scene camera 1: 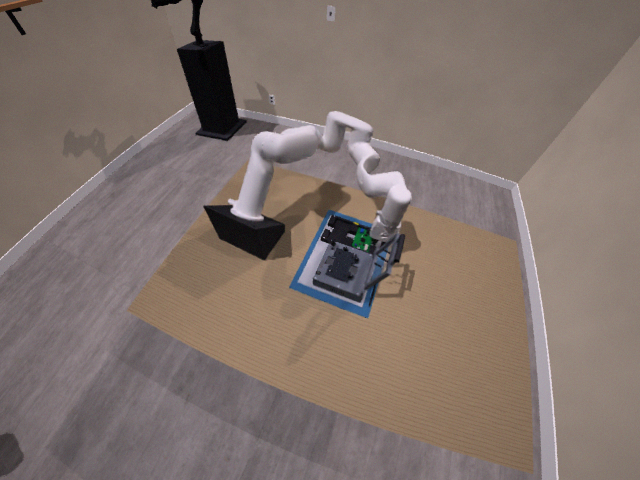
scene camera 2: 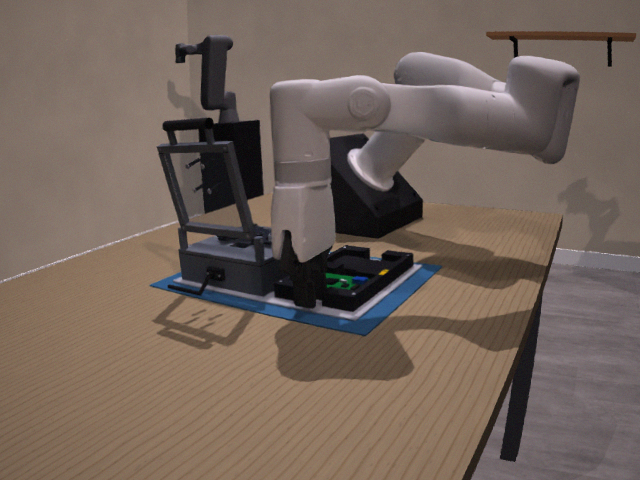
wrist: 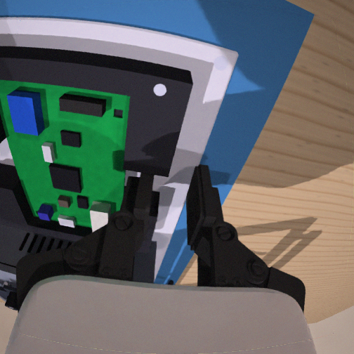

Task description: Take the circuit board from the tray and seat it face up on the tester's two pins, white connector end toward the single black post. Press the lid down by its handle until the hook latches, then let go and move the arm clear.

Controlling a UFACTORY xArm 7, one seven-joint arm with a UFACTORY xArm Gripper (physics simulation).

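Places are measured from the arm's base along level axes (x ahead, y left, z up), in centimetres.
Pixels of known places: gripper, between the fingertips: (scene camera 1: pixel 377 245) (scene camera 2: pixel 310 302); arm's base, origin of its link: (scene camera 1: pixel 247 215) (scene camera 2: pixel 369 171).
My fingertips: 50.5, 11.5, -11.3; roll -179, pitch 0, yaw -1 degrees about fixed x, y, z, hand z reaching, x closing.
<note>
For each thing: its middle in the pictures, then the offset to it from my fingertips, as dx, dy, dz. "spot": a spot on its surface instead. Level surfaces: height alone.
- green circuit board, middle of its body: (scene camera 2: pixel 332 280) (scene camera 1: pixel 363 239) -6.4, +0.3, +1.2
- black tray, a spot on its surface: (scene camera 2: pixel 356 299) spot: -1.1, +6.5, +1.0
- black handle, middle of its body: (scene camera 2: pixel 187 124) (scene camera 1: pixel 399 247) +3.1, -17.4, +25.7
- blue mat, height of its surface: dz -0.9
- bent black lever, a spot on its surface: (scene camera 2: pixel 206 281) spot: +1.9, -17.3, +1.5
- wooden table, height of its surface: dz -1.0
The green circuit board (scene camera 1: pixel 363 239) (scene camera 2: pixel 337 284) (wrist: pixel 97 160) lies face up in the black tray (scene camera 2: pixel 356 299) (wrist: pixel 150 130). Its white connector (wrist: pixel 100 217) is at the lower right of the board in the wrist view. My gripper (scene camera 2: pixel 309 294) (wrist: pixel 171 178) is partly open and empty. In the wrist view one finger is at a gap in the tray's side, beside the board, and the other is outside the tray. The grey tester (scene camera 1: pixel 338 285) (scene camera 2: pixel 237 273) stands beside the tray. Its lid (scene camera 2: pixel 240 191) is raised, with the black handle (scene camera 1: pixel 397 249) (scene camera 2: pixel 188 124) on top. The two pins and single post cannot be made out.
A blue mat (scene camera 1: pixel 330 303) (scene camera 2: pixel 382 317) (wrist: pixel 260 85) with a white inner panel lies under tray and tester. A bent black lever (scene camera 2: pixel 206 281) sticks out from the tester's side. The arm's black base (scene camera 1: pixel 245 235) (scene camera 2: pixel 385 211) stands on the wooden table (scene camera 1: pixel 439 361) (scene camera 2: pixel 206 413).
</note>
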